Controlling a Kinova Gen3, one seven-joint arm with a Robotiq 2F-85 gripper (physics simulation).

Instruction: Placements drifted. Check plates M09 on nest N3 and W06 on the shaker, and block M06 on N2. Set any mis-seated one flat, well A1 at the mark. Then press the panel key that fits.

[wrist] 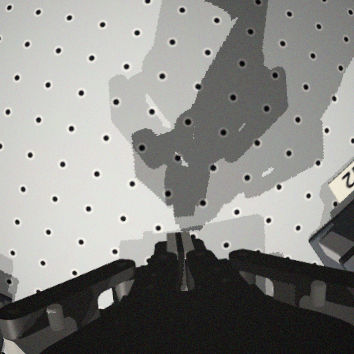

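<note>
My gripper (178, 247) is shut at the lower middle of the wrist view, its two fingertips together with nothing between them. A corner of the dark grey nest N2 (332, 230) shows at the right edge, to the right of the fingertips and apart from them. Its cream label (345, 183) is cut off by the frame, and a "2" can be read. Block M06, plates M09 and W06, nest N3, the shaker and the panel keys cannot be made out in this view. My gripper's dark body hides the lower part of the view.
A pale board (55, 120) with rows of small black holes spreads below the gripper. Overlapping grey shadows of the arm fall across its middle and right. A dark edge of another object (4, 296) shows at the lower left border, too little of it to name.
</note>
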